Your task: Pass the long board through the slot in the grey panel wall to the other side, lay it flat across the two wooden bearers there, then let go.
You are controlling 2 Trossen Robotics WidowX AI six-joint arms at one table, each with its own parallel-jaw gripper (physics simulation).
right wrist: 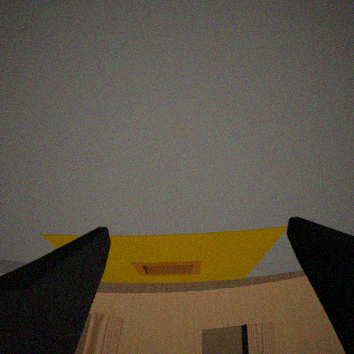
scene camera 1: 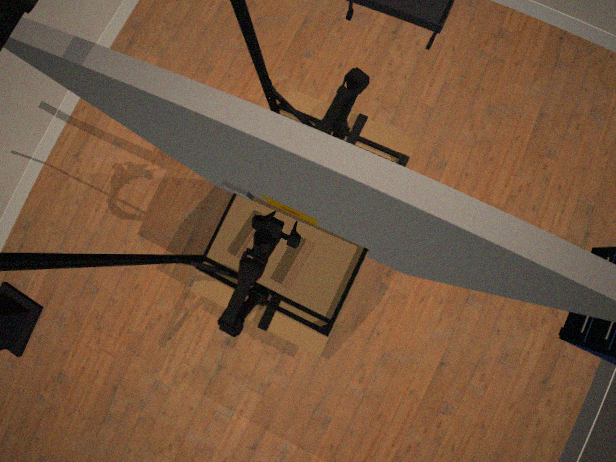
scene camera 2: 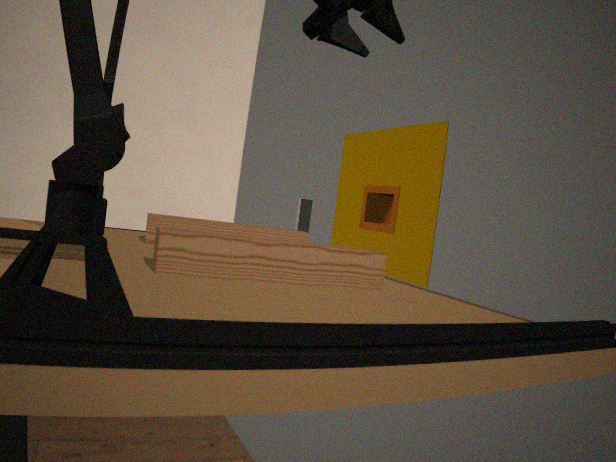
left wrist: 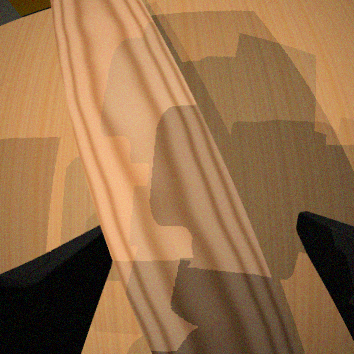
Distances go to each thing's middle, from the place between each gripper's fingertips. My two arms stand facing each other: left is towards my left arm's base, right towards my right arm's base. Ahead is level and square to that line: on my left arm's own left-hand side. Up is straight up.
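The slot [scene camera 2: 379,208] is 230 mm below my right hand, 70 mm to the left of it and 40 mm behind it.
As for the slot and my left hand, the hand is 220 mm to the left of the slot, 90 mm below it and 20 mm short of it.
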